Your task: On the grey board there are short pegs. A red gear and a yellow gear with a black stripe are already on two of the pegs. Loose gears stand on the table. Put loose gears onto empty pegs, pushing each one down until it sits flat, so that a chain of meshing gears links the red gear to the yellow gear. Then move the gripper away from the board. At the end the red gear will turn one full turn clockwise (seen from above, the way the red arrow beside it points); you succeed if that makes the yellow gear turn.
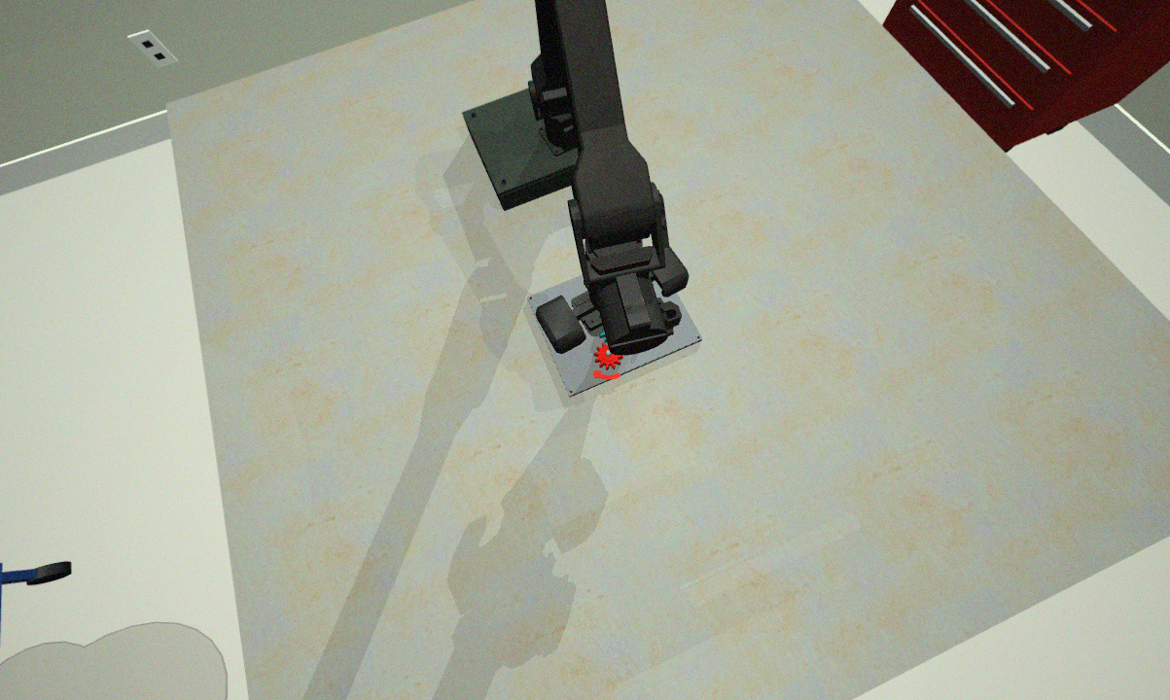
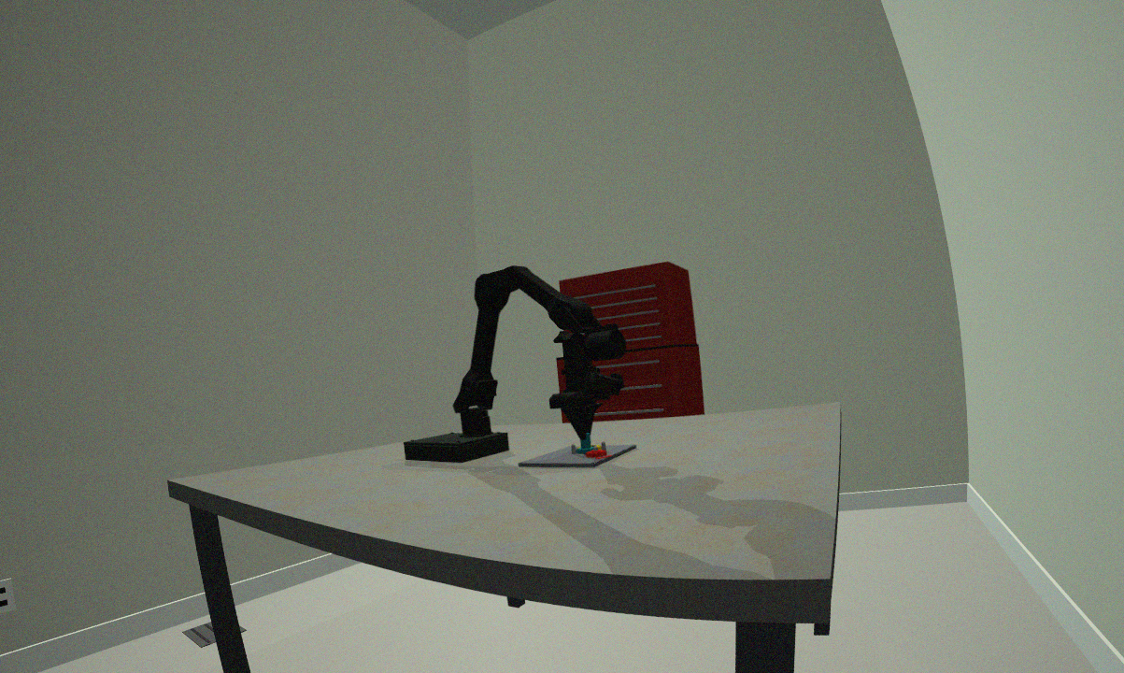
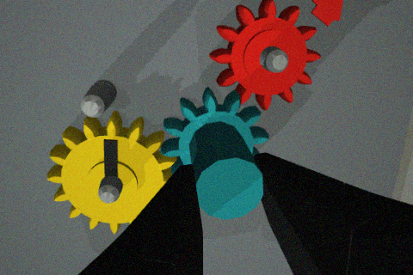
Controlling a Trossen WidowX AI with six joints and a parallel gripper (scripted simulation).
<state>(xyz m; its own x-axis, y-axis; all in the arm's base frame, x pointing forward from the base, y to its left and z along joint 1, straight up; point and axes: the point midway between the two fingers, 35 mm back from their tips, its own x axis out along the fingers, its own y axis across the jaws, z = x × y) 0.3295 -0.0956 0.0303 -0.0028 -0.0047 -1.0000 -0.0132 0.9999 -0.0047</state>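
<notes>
My gripper tip is now 10 mm above the teal gear. The rest, counted from my gripper tip: red arrow 50 mm ahead, 40 mm to the right, 30 mm below; then red gear 30 mm below, 30 mm ahead, 20 mm to the right; then yellow gear 40 mm to the left, 20 mm below, 10 mm behind.
</notes>
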